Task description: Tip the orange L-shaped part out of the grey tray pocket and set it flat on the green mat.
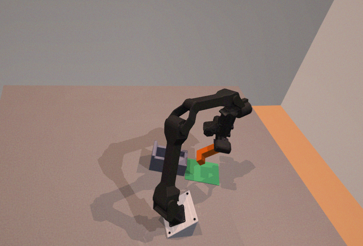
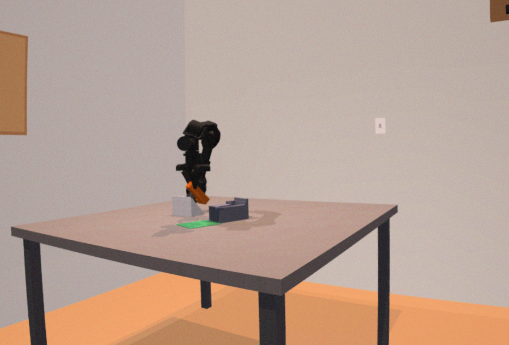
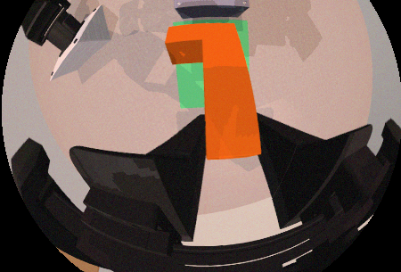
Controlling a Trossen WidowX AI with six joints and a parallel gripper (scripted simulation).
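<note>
Now: gripper tip 160 mm above the green mat and 20 mm to the right of it. From my gripper tip the other things lie so: orange L-shaped part: 40 mm to the left, 30 mm below, 10 mm behind.
</note>
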